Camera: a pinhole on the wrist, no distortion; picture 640 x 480 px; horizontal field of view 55.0 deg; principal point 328.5 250.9 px. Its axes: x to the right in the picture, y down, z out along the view. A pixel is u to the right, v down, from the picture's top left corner.
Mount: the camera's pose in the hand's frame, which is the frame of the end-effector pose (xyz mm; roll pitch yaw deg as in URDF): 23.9 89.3 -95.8 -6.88 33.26 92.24
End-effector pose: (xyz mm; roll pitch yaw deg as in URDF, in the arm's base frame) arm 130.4 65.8 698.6 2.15 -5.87 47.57
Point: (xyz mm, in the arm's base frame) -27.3 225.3 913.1
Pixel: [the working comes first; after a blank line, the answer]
In the camera's frame: -45.5 -54.1 324.2

242 148
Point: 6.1 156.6 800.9
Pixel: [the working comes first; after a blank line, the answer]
In the camera's frame: -48.7 3.4 201.3

180 261
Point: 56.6 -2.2 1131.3
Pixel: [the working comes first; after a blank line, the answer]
In the camera's frame: -344.9 31.3 421.4

outside the picture
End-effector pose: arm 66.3 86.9 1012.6 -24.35 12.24 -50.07
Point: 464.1 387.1 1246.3
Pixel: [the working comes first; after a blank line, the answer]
In the camera's frame: -56.5 -31.1 578.0

268 218
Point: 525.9 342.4 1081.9
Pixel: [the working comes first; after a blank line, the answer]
In the camera's frame: 72.4 -132.6 501.1

417 88
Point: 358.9 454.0 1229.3
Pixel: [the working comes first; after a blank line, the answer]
In the camera's frame: -37.7 87.4 540.1

286 350
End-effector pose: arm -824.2 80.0 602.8 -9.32 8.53 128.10
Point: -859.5 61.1 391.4
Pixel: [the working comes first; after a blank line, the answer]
In the camera's frame: 42.1 -2.1 -96.6

behind the camera
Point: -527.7 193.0 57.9
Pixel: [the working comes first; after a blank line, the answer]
In the camera's frame: 25.1 116.9 -570.2

behind the camera
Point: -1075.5 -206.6 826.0
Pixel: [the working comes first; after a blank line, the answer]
In the camera's frame: 10.3 63.2 452.9

343 337
